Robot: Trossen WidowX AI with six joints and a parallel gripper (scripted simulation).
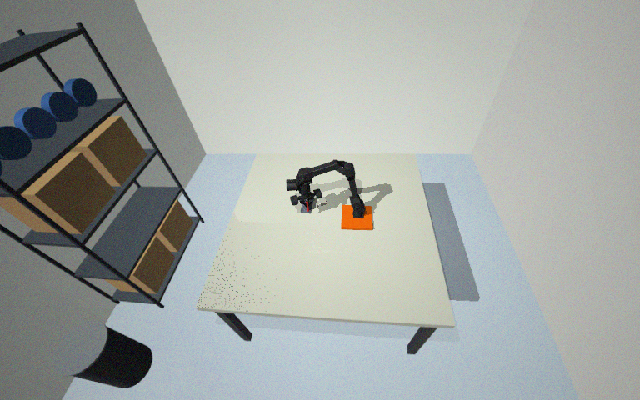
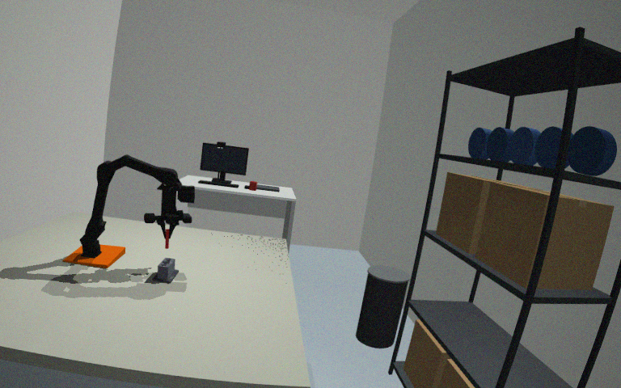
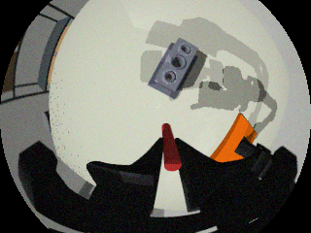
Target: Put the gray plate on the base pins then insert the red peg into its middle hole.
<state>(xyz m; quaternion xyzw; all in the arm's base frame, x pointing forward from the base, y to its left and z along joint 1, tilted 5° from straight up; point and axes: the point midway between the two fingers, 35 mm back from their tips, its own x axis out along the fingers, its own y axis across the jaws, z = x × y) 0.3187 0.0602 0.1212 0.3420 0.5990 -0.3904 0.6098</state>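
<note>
Right now the gray plate is 4 cm ahead of my gripper tip, 10 cm to the right of it and 7 cm below it. Also, from my gripper tip: red peg: right at my gripper tip; dark base: 4 cm ahead, 10 cm to the right, 11 cm below.
</note>
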